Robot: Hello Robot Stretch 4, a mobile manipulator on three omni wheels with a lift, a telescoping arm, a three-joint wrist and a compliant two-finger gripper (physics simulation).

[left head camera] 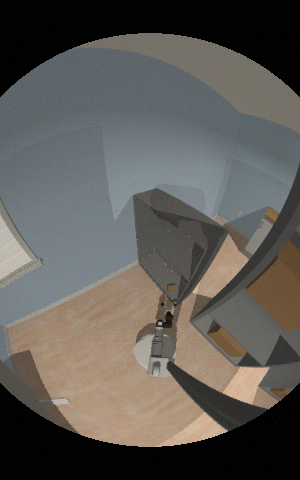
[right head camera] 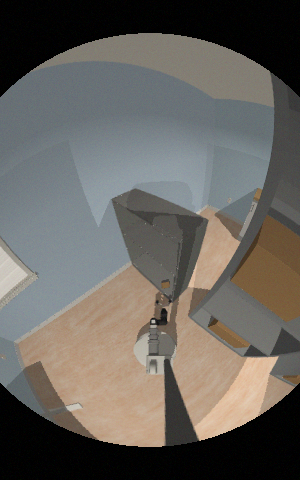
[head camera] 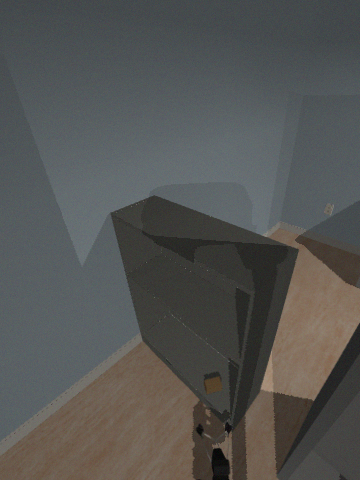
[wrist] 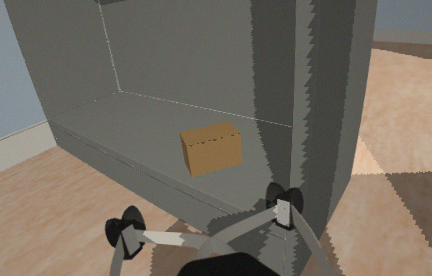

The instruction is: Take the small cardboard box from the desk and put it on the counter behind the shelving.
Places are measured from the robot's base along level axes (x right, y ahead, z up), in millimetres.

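Pixels of known places: gripper, fingertip midpoint: (left head camera: 168, 302) (right head camera: 163, 299) (head camera: 213, 424) (wrist: 205, 210).
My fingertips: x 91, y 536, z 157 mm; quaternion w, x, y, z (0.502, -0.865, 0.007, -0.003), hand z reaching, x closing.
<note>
Behind a point stands the place of what it marks.
A small brown cardboard box (head camera: 213, 385) @(x 122, y 728, z 133 mm) (left head camera: 171, 288) @(x 128, y 725, z 128 mm) (right head camera: 165, 284) @(x 128, y 732, z 132 mm) (wrist: 215, 155) @(x 126, y 718, z 102 mm) stands upright on the bottom board of a grey shelf unit (head camera: 272, 300) @(x 298, y 641, z 897 mm) (left head camera: 207, 256) @(x 244, y 593, z 921 mm) (right head camera: 192, 250) @(x 303, y 646, z 842 mm) (wrist: 340, 125) @(x 284, y 629, z 170 mm), near its right side panel. My gripper (head camera: 214, 429) @(x 91, y 536, z 157 mm) (left head camera: 169, 304) @(x 91, y 536, z 157 mm) (right head camera: 163, 301) @(x 91, y 536, z 157 mm) (wrist: 205, 210) @(x 91, y 536, z 157 mm) is open and empty, in front of the unit and apart from the box. In the wrist view the box shows above and between the fingers, and the right finger overlaps the unit's lower right corner. I cannot make out a desk for certain.
Large grey furniture with brown panels (left head camera: 280, 287) @(x 506, y 245, z 1140 mm) (right head camera: 270, 275) @(x 513, y 238, z 1147 mm) stands close on the right. Beyond it, a white cabinet (left head camera: 257, 239) @(x 1554, y 1400, z 433 mm) (right head camera: 248, 220) @(x 1517, y 1439, z 467 mm) with a wooden top shows at the far right; I cannot tell whether it is the counter. Blue walls stand behind and left of the shelf unit.
</note>
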